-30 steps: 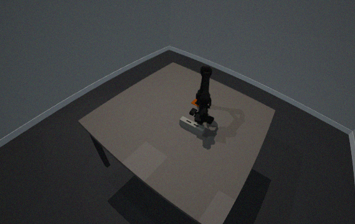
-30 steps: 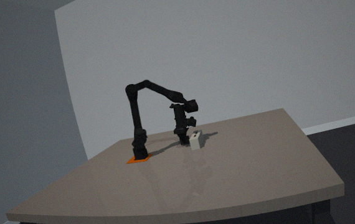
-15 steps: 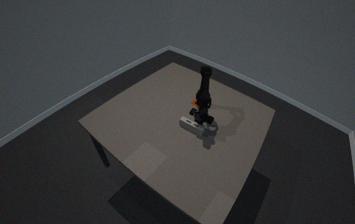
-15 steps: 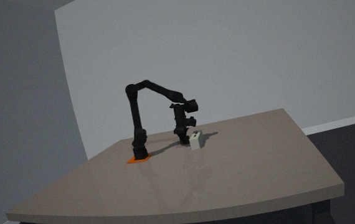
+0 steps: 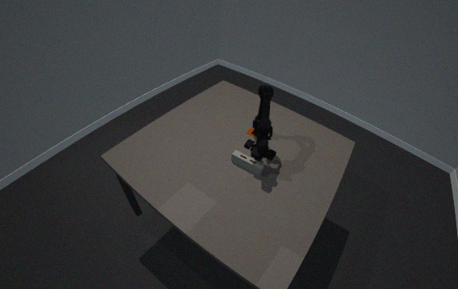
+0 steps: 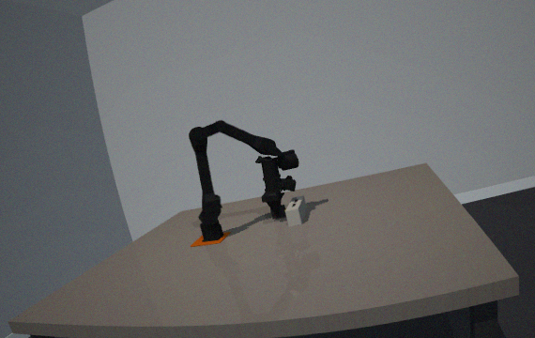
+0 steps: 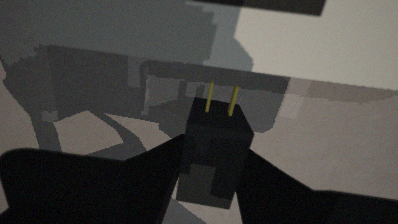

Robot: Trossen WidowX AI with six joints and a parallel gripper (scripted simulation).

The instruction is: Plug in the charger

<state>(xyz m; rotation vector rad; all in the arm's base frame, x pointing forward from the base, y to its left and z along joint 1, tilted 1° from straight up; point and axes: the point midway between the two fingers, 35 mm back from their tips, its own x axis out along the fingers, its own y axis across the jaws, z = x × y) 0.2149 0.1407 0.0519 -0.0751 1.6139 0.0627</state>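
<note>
The black two-prong charger lies 20 mm ahead of my gripper tip and 10 mm above it.
</note>
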